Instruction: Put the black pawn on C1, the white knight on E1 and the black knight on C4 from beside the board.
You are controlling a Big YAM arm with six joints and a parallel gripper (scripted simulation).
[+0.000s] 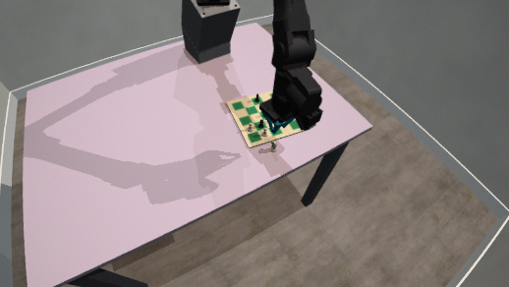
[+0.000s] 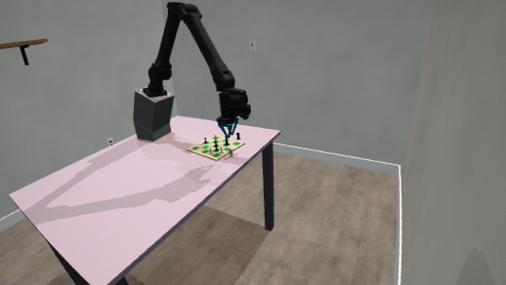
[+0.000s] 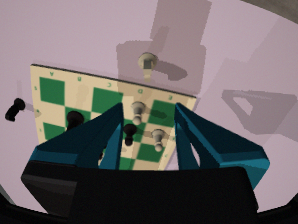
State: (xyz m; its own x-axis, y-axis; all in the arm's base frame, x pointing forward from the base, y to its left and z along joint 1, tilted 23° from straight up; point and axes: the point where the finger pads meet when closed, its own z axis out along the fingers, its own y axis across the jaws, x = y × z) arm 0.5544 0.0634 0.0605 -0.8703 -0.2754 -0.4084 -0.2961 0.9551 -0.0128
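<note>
The white knight lies 100 mm below my hand and 10 mm behind it. Also, from my hand: black knight (170 mm to the left, 120 mm behind, 100 mm below); chessboard (150 mm behind, 110 mm below, 30 mm to the left).
</note>
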